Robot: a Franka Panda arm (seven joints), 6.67 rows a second.
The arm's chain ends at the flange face. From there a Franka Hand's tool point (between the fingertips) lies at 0.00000 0.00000 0.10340 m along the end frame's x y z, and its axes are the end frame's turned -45 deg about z.
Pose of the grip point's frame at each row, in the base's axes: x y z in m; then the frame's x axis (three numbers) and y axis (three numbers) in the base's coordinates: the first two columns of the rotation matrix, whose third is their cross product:
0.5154 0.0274 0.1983 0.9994 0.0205 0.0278 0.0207 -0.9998 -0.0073
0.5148 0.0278 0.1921 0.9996 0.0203 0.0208 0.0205 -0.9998 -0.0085
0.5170 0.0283 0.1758 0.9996 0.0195 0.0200 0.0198 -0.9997 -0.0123
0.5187 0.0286 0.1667 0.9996 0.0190 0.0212 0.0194 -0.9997 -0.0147
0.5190 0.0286 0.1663 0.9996 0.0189 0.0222 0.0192 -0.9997 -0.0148
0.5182 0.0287 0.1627 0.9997 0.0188 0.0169 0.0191 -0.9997 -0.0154
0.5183 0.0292 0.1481 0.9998 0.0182 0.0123 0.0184 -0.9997 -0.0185
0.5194 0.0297 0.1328 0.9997 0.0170 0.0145 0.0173 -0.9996 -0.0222
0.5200 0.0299 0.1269 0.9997 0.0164 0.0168 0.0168 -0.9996 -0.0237
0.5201 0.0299 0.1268 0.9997 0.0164 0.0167 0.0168 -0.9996 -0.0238
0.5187 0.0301 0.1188 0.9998 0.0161 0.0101 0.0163 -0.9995 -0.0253
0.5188 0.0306 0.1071 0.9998 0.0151 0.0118 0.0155 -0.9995 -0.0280
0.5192 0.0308 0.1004 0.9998 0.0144 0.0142 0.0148 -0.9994 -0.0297
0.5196 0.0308 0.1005 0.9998 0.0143 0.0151 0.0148 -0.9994 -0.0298
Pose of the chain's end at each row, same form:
0.5125 0.0266 0.3017 0.7213 -0.6925 0.0145 -0.6920 -0.7215 -0.0248
0.5127 0.0269 0.2955 0.7213 -0.6926 0.0087 -0.6923 -0.7213 -0.0207
0.5150 0.0270 0.2792 0.7208 -0.6931 0.0054 -0.6928 -0.7207 -0.0228
0.5165 0.0270 0.2701 0.7205 -0.6935 0.0046 -0.6931 -0.7203 -0.0254
0.5167 0.0270 0.2697 0.7204 -0.6935 0.0052 -0.6932 -0.7203 -0.0262
0.5165 0.0271 0.2661 0.7204 -0.6936 0.0011 -0.6934 -0.7202 -0.0228
0.5171 0.0273 0.2515 0.7200 -0.6940 -0.0044 -0.6940 -0.7198 -0.0218
0.5179 0.0274 0.2362 0.7191 -0.6948 -0.0054 -0.6947 -0.7188 -0.0260
0.5183 0.0274 0.2303 0.7188 -0.6952 -0.0049 -0.6950 -0.7184 -0.0286
0.5184 0.0274 0.2302 0.7188 -0.6952 -0.0050 -0.6950 -0.7184 -0.0286
0.5177 0.0275 0.2222 0.7185 -0.6954 -0.0107 -0.6954 -0.7181 -0.0250
0.5176 0.0277 0.2105 0.7179 -0.6961 -0.0115 -0.6960 -0.7174 -0.0281
0.5178 0.0277 0.2037 0.7174 -0.6965 -0.0110 -0.6965 -0.7169 -0.0310
0.5181 0.0277 0.2038 0.7174 -0.6966 -0.0104 -0.6965 -0.7168 -0.0317

